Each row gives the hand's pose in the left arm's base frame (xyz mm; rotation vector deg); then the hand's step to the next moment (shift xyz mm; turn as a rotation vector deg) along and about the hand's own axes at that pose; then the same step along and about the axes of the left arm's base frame.
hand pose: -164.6 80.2 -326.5 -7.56 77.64 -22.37
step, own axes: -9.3 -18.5 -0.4 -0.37 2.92 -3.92
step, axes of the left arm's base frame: -5.5 -13.9 14.3 -3.28 3.35 -1.43
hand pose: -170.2 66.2 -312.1 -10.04 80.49 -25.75
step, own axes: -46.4 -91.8 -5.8 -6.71 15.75 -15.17
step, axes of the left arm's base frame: -28.5 -63.4 76.0 -12.31 19.13 -2.44
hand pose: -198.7 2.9 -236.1 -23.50 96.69 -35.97
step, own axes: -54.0 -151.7 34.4 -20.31 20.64 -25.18
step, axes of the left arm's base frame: 34.4 -94.5 130.4 -18.88 32.77 6.49
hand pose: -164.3 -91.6 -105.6 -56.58 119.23 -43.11
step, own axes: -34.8 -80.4 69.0 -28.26 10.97 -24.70
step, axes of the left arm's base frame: 103.3 -28.7 30.8 -10.88 33.95 16.06
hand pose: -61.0 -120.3 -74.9 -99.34 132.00 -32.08
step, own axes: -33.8 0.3 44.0 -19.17 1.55 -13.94
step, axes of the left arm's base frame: 26.3 24.6 -42.2 -1.13 21.13 10.79
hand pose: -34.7 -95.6 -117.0 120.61 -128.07 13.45
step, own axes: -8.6 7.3 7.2 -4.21 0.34 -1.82
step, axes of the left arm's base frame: -6.3 7.8 -8.9 -0.18 4.45 1.14
